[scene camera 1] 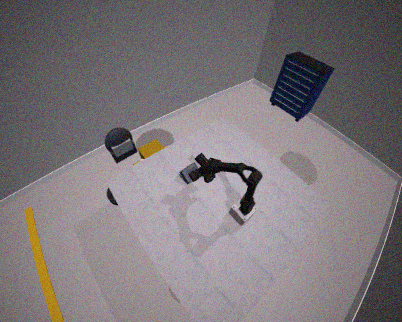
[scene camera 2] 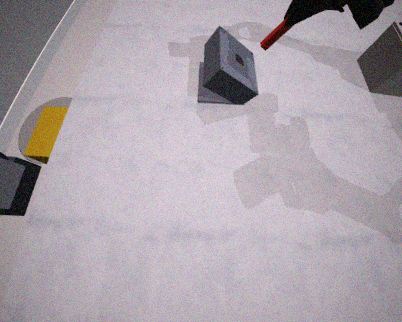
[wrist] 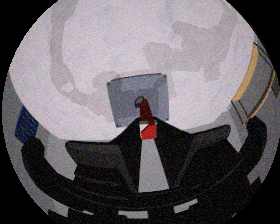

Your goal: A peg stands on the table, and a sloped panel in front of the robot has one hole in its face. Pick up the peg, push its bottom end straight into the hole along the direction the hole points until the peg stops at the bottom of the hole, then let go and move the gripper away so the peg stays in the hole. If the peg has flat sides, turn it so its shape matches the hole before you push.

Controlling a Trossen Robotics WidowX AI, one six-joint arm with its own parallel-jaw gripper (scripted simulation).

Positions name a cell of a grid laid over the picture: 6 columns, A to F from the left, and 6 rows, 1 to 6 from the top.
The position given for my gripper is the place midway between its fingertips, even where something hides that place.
Observation:
My gripper (wrist: D4) carries a red peg. Further things: a grey sloped panel (wrist: C3).

